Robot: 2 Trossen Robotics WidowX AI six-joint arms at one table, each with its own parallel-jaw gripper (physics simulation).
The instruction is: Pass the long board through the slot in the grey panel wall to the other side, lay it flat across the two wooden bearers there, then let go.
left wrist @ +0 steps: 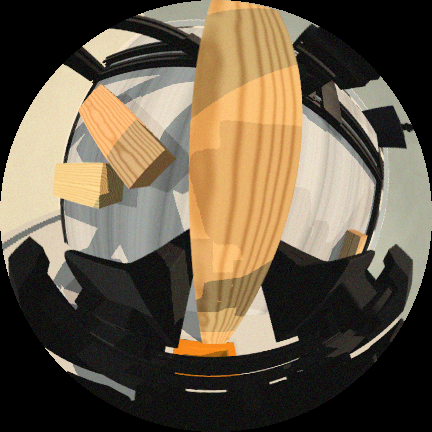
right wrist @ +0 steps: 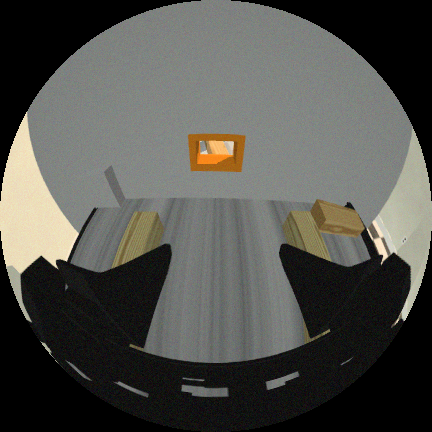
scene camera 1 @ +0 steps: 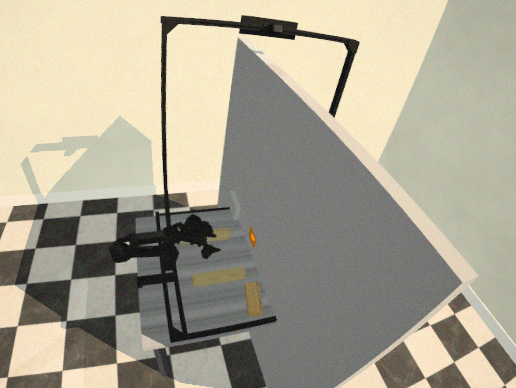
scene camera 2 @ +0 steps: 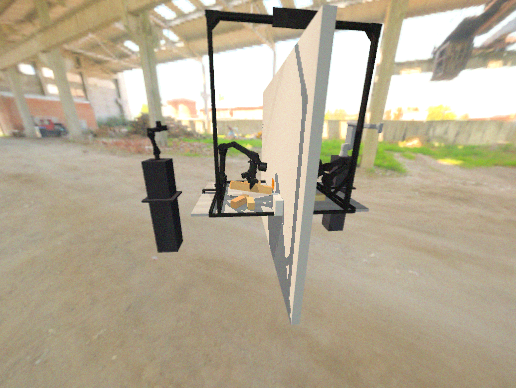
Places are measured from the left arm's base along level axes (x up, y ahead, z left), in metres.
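Where they show: left gripper, fingertip midpoint: (left wrist: 224, 232) (scene camera 2: 249, 188); right gripper, fingertip midpoint: (right wrist: 227, 250) (scene camera 1: 218, 243); right arm's base at its link origin: (scene camera 1: 168, 265) (scene camera 2: 326, 191).
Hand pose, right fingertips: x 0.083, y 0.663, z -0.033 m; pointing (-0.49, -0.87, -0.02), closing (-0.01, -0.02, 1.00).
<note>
After its pixels a point has its place.
The long board (scene camera 2: 240, 186) @(x 0.082, y 0.169, z -0.104 m) (left wrist: 245, 165) is held above the table in my left gripper (scene camera 2: 253, 185) @(x 0.054, y 0.241, z -0.070 m) (left wrist: 224, 232) @(x 0.054, y 0.241, z -0.070 m), which is shut on it. Its far end points at the slot's orange frame (scene camera 1: 251, 244) (left wrist: 181, 348) @(x 0.066, y 0.430, z -0.079 m) (right wrist: 194, 154) @(x 0.080, y 0.484, z -0.081 m) in the grey panel wall (scene camera 1: 320, 225) @(x 0.618, y 0.482, z 0.374 m) (scene camera 2: 282, 125) @(x 0.524, y 0.433, z -0.270 m) (right wrist: 215, 75) @(x 0.220, y 0.483, z -0.046 m). In the right wrist view part of the board shows behind the slot opening, slanted; whether its end touches the frame I cannot tell. My right gripper (scene camera 1: 215, 242) @(x 0.083, y 0.663, z -0.033 m) (right wrist: 227, 250) @(x 0.083, y 0.663, z -0.033 m) is open and empty on the other side, above the two wooden bearers (scene camera 1: 220, 276) @(x 0.025, y 0.683, z 0.120 m) (right wrist: 140, 232) @(x 0.025, y 0.611, z -0.148 m), one towards each finger.
A wooden block (scene camera 1: 253, 299) @(x 0.019, y 0.562, z 0.267 m) (right wrist: 340, 218) @(x 0.019, y 0.571, z 0.226 m) lies near the wall beside a bearer. On the board's side two blocks (scene camera 2: 238, 202) @(x 0.017, y 0.152, z -0.272 m) (left wrist: 127, 137) @(x 0.031, y 0.184, z -0.172 m) lie close together, and a small one (left wrist: 352, 243) @(x 0.009, y 0.234, z 0.216 m) lies apart. A bracket (scene camera 1: 236, 205) @(x 0.081, y 0.504, z -0.287 m) (scene camera 2: 278, 205) @(x 0.047, y 0.402, z -0.415 m) (right wrist: 115, 186) @(x 0.029, y 0.496, z -0.270 m) stands at the wall's foot.
</note>
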